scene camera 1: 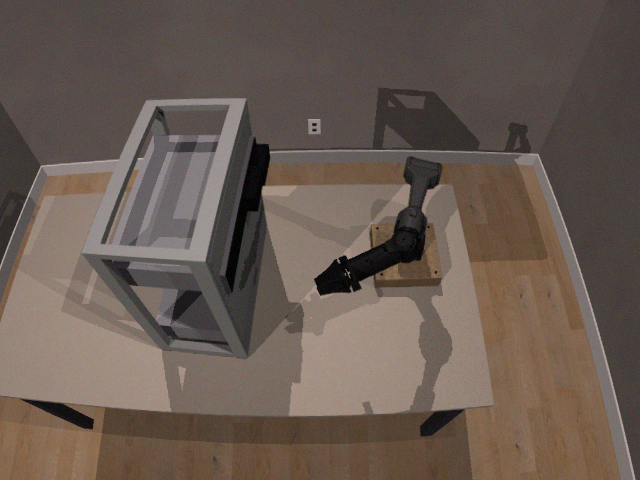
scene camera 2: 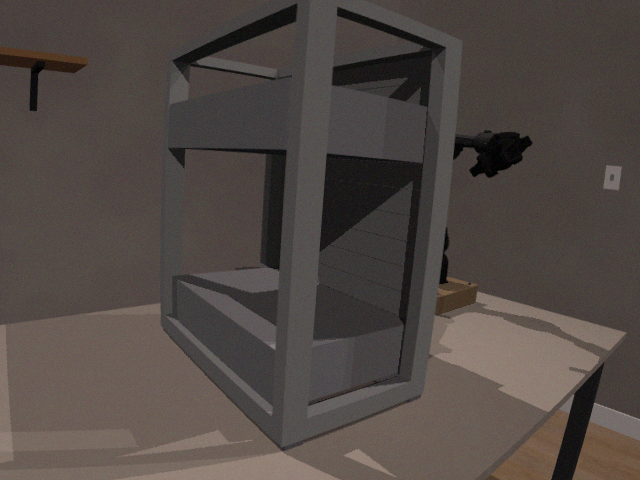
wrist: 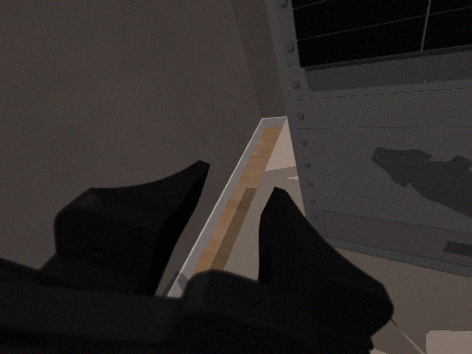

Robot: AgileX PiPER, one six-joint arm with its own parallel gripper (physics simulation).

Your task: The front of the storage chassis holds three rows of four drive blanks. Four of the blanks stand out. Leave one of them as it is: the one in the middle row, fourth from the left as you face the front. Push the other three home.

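The storage chassis [scene camera 1: 217, 180] [scene camera 2: 307, 206] [wrist: 350, 165] is a tall grey frame standing on the table. A dark block of drive blanks [scene camera 1: 258, 170] stands out at the far end of its front in scene camera 1; single blanks cannot be told apart there. In the wrist view, black blanks [wrist: 365, 30] with thin seams show at the upper right, cut off by the frame edge. Scene camera 2 looks from behind, so the blank fronts are hidden. My gripper [scene camera 1: 316, 286] [scene camera 2: 504, 155] [wrist: 236, 190] is partly open and empty, in front of the chassis's near left side, apart from it.
The arm stands on a wooden base block [scene camera 1: 408, 283] [scene camera 2: 457, 302] on the table [scene camera 1: 361, 361] [scene camera 2: 77, 372]. The wrist view also shows the chassis's riveted left edge [wrist: 296, 85]. A wall shelf [scene camera 2: 46, 59] is at the left in scene camera 2. Walls stand around the table.
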